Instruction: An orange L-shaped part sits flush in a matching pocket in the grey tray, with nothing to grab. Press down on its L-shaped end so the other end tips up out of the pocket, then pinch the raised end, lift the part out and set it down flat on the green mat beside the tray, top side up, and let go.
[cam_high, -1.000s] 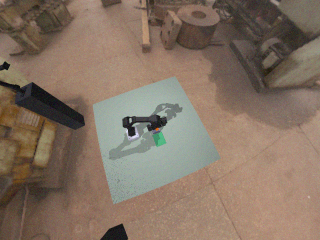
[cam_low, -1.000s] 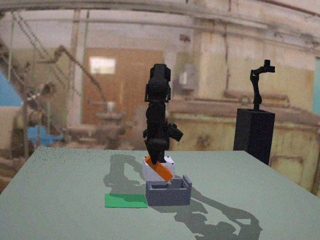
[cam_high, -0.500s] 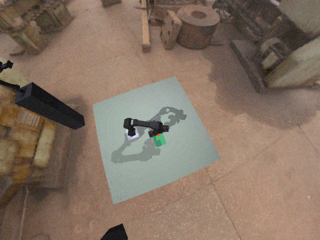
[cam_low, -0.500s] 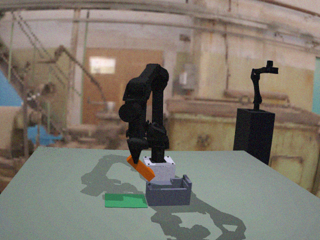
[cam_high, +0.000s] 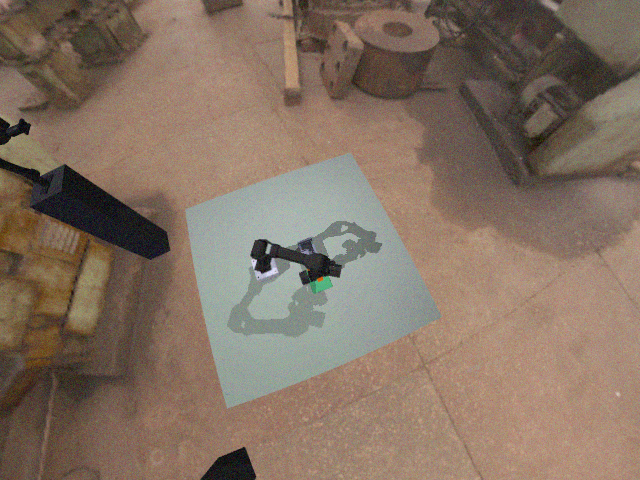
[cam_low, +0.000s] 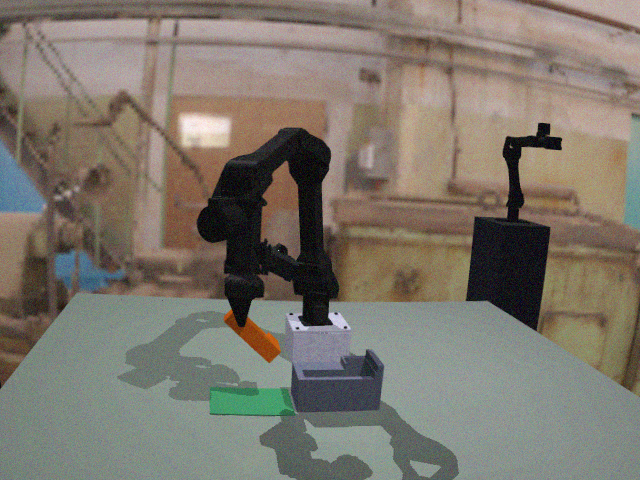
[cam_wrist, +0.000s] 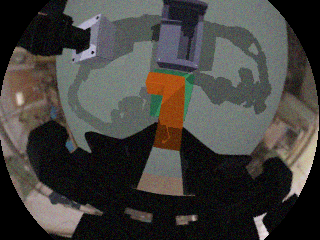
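Right now the green mat is 160 mm below my gripper tip and 20 mm to the left of it. From my gripper tip the other things lie so: orange l-shaped part: 30 mm to the left, 30 mm below, 10 mm behind.
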